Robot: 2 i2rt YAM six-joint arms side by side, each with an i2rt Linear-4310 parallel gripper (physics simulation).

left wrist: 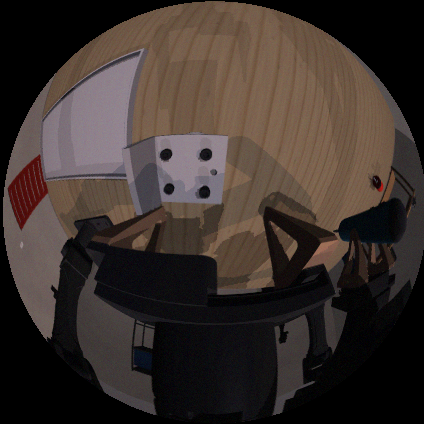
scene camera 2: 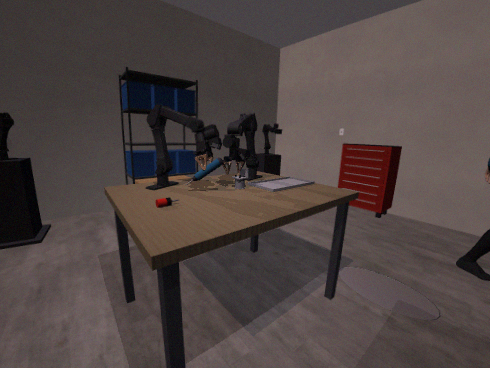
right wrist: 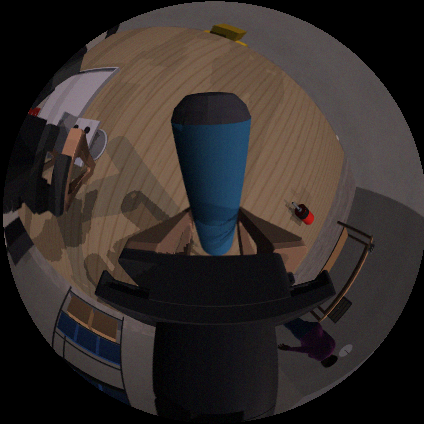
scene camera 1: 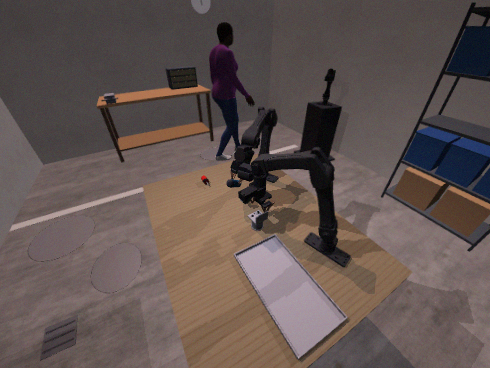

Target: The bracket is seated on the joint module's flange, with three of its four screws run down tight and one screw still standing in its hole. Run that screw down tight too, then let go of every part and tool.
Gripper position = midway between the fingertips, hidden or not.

I see my left gripper (left wrist: 214, 211), my right gripper (right wrist: 214, 211), a blue screwdriver (right wrist: 211, 130), a bracket (left wrist: 146, 173) and a shallow tray (scene camera 1: 303, 312).
My left gripper also shows in the right wrist view (right wrist: 72, 162). My right gripper also shows in the left wrist view (left wrist: 361, 226). The shallow tray also shows in the left wrist view (left wrist: 84, 132).
